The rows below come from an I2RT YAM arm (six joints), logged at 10 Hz.
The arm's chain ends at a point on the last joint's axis. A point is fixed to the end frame.
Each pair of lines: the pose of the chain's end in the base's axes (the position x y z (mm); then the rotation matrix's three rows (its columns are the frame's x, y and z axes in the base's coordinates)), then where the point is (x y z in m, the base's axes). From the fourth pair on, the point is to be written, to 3 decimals.
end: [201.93 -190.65 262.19], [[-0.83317 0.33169 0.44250], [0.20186 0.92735 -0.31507], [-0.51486 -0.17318 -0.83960]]
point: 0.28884 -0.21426 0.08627
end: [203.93 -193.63 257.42], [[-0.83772 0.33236 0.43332], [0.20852 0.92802 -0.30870], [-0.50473 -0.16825 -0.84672]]
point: 0.28903 -0.21589 0.08044
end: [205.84 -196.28 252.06], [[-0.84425 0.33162 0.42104], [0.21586 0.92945 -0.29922], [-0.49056 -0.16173 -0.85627]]
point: 0.28844 -0.21656 0.07366
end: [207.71 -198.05 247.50], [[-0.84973 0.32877 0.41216], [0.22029 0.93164 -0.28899], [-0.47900 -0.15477 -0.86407]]
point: 0.288 -0.216 0.068
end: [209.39 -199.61 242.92], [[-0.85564 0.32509 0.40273], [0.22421 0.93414 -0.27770], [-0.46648 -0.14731 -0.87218]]
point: 0.288 -0.215 0.062
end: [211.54 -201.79 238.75], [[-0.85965 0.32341 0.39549], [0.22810 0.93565 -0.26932], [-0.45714 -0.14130 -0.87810]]
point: 0.289 -0.216 0.057
